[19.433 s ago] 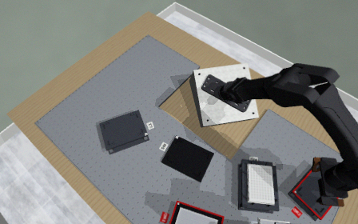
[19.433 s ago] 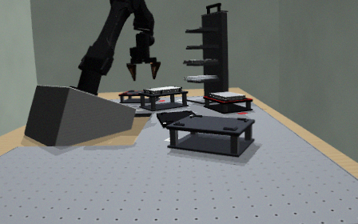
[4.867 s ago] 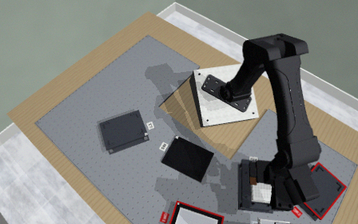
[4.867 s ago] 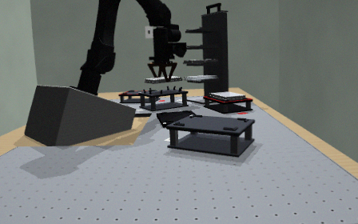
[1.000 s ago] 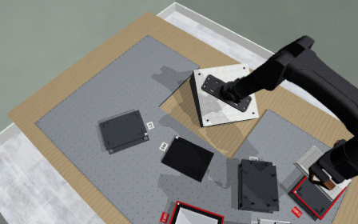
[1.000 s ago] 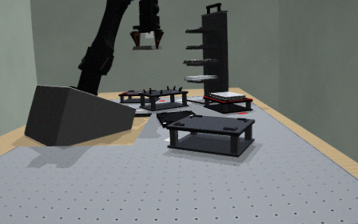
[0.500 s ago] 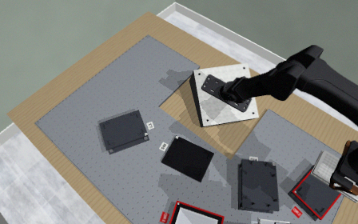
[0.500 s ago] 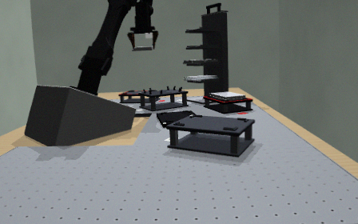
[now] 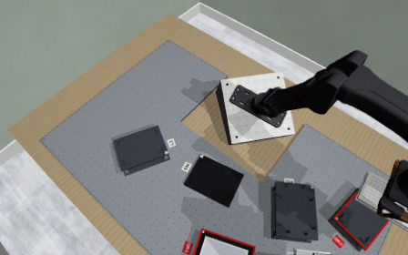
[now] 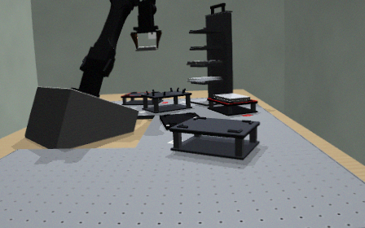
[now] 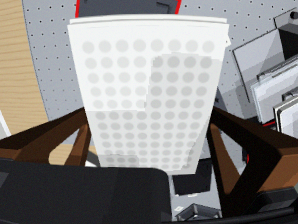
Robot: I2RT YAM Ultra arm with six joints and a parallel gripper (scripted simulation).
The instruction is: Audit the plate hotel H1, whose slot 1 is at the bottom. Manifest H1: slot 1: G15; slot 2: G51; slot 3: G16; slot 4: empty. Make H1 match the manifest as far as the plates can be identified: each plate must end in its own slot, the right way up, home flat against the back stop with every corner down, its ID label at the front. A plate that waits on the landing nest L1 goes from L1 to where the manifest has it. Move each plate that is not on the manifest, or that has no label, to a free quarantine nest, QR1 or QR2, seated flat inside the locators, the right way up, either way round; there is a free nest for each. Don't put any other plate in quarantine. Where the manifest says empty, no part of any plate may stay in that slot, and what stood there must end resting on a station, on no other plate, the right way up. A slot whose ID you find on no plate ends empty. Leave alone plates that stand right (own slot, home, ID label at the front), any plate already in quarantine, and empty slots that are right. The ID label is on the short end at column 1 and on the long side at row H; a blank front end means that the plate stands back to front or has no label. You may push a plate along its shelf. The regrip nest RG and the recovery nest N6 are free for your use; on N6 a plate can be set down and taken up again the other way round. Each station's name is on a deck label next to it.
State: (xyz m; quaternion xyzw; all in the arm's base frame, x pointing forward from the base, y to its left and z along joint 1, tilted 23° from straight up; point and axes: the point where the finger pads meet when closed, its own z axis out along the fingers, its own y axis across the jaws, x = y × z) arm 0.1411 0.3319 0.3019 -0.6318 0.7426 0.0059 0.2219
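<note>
The red-bordered quarantine nest is 3 cm behind my hand, 5 cm to the left of it and 21 cm below it. The rest, counted from my hand: flat black pad (9 cm ahead, 41 cm to the right, 24 cm below); then N6 deck label (9 cm ahead, 52 cm to the right, 25 cm below); then plate hotel H1 (31 cm ahead, 4 cm to the right, 6 cm below).
</note>
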